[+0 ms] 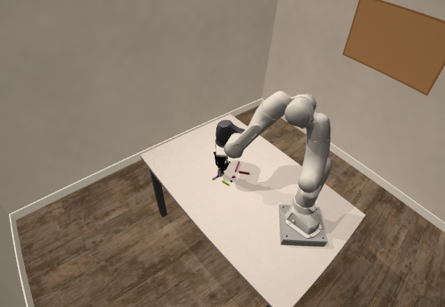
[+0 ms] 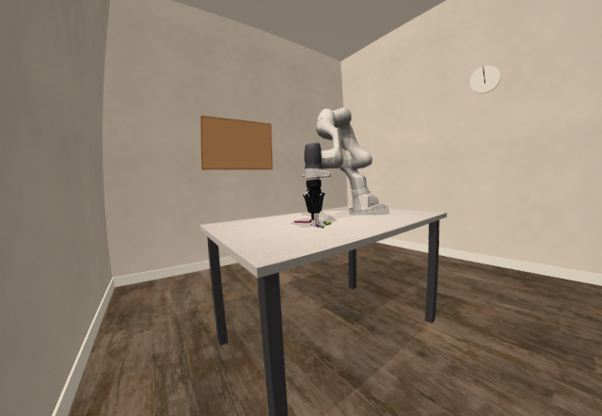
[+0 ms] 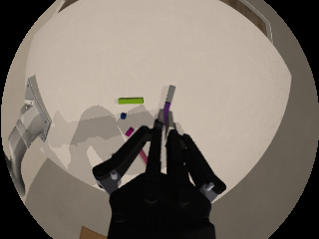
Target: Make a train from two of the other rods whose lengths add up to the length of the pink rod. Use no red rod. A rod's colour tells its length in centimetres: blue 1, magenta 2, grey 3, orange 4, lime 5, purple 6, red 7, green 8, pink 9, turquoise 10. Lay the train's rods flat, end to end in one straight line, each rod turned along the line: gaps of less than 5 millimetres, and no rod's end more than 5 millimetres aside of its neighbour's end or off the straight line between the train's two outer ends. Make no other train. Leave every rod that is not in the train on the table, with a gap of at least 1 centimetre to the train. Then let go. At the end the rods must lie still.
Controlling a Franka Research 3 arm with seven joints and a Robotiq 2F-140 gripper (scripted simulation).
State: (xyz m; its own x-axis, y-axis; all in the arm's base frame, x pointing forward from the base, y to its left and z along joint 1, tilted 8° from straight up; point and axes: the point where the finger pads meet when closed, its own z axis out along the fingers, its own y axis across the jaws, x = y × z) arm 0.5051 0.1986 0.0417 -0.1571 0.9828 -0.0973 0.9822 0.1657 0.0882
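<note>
The purple rod is 3 cm below my hand. The rest, counted from my hand: small blue rod 8 cm behind, 3 cm to the right, 3 cm below; lime rod 7 cm behind, 1 cm to the left, 3 cm below; grey rod 1 cm behind, 5 cm to the left, 3 cm below.
</note>
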